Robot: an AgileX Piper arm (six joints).
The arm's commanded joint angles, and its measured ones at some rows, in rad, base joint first. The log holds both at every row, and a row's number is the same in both.
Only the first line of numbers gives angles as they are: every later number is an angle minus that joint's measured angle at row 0.
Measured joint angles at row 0:
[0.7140 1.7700 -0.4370 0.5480 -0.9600 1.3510]
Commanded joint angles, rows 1 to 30:
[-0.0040 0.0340 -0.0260 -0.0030 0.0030 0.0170]
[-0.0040 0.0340 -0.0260 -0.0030 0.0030 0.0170]
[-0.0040 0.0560 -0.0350 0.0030 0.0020 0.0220]
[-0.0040 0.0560 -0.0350 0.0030 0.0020 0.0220]
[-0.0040 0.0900 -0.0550 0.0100 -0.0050 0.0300]
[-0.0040 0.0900 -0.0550 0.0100 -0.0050 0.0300]
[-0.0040 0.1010 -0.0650 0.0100 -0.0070 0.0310]
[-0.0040 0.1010 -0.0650 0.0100 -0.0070 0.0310]
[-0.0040 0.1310 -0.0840 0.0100 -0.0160 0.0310]
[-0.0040 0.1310 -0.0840 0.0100 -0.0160 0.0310]
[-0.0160 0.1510 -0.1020 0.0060 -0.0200 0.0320]
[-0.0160 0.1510 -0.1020 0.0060 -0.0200 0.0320]
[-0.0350 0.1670 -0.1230 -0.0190 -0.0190 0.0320]
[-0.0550 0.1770 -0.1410 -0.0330 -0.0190 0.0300]
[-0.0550 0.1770 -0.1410 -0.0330 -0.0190 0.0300]
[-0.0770 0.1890 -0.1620 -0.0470 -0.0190 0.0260]
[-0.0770 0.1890 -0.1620 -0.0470 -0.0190 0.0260]
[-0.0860 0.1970 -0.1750 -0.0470 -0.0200 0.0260]
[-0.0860 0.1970 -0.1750 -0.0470 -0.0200 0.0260]
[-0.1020 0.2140 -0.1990 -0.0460 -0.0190 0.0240]
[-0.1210 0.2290 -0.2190 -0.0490 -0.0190 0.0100]
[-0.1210 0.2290 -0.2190 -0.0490 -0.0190 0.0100]
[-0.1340 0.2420 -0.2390 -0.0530 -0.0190 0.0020]
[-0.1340 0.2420 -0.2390 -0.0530 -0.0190 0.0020]
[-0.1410 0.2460 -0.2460 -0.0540 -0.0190 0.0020]
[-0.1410 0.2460 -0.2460 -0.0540 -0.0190 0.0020]
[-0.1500 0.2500 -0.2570 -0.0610 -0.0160 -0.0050]
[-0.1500 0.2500 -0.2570 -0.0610 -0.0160 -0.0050]
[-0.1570 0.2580 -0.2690 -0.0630 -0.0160 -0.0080]
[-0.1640 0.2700 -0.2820 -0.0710 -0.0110 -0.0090]
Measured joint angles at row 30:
[-0.1530 0.2580 -0.2610 -0.0500 -0.0100 0.0150]
